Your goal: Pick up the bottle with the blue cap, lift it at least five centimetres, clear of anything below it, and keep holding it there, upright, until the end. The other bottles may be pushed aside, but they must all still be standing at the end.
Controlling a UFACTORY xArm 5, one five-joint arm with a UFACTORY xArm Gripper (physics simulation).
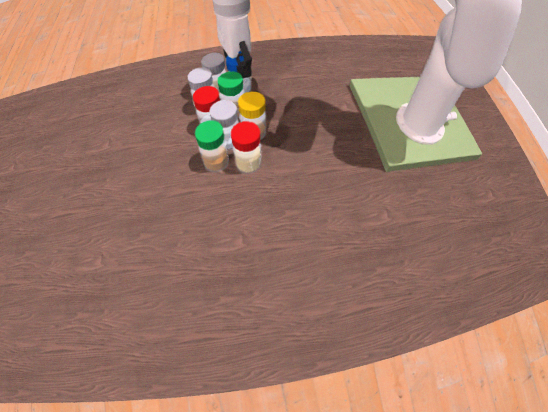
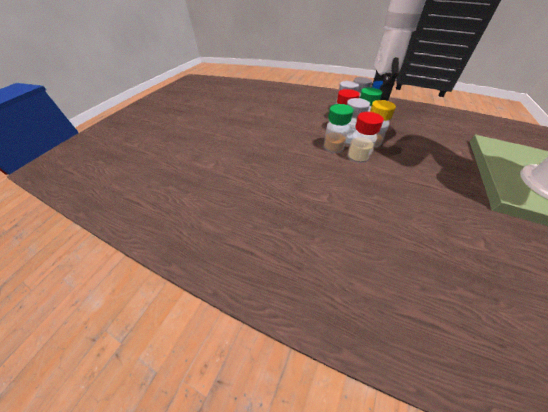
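Seen in the pictures: gripper, fingertip midpoint: (image 1: 237, 66); arm's base at its link origin: (image 1: 420, 124).
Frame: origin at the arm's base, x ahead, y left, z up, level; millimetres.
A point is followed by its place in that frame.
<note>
The bottle with the blue cap (image 1: 233, 63) {x 398, y -223, z 80 mm} (image 2: 377, 84) {x 401, y -229, z 80 mm} stands at the back right of the bottle group, its body mostly hidden. My gripper (image 1: 236, 67) {x 386, y -246, z 48 mm} (image 2: 385, 87) {x 386, y -246, z 48 mm} is open and lowered around the blue cap. One black finger shows on the cap's right side; the other is largely hidden. Next to it stand a grey-capped bottle (image 1: 213, 62) {x 441, y -243, z 80 mm} (image 2: 362, 80) {x 443, y -250, z 80 mm} on the left and a green-capped bottle (image 1: 230, 83) {x 419, y -157, z 80 mm} (image 2: 371, 95) {x 418, y -145, z 78 mm} in front. The gripper's exact distance from these neighbours cannot be told.
Further forward, upright, are bottles with a yellow cap (image 1: 251, 105) {x 393, y -79, z 80 mm} (image 2: 383, 110) {x 391, y -65, z 77 mm}, red caps (image 1: 246, 136) {x 422, y -5, z 80 mm} (image 2: 369, 123) {x 424, y 11, z 78 mm}, pale caps (image 1: 223, 113) (image 2: 349, 87) and another green cap (image 1: 209, 135) {x 487, y -29, z 80 mm} (image 2: 341, 114) {x 485, y -14, z 78 mm}. The arm's green base plate (image 1: 375, 120) {x 112, y -34, z 0 mm} (image 2: 486, 175) {x 128, y -9, z -11 mm} lies right.
</note>
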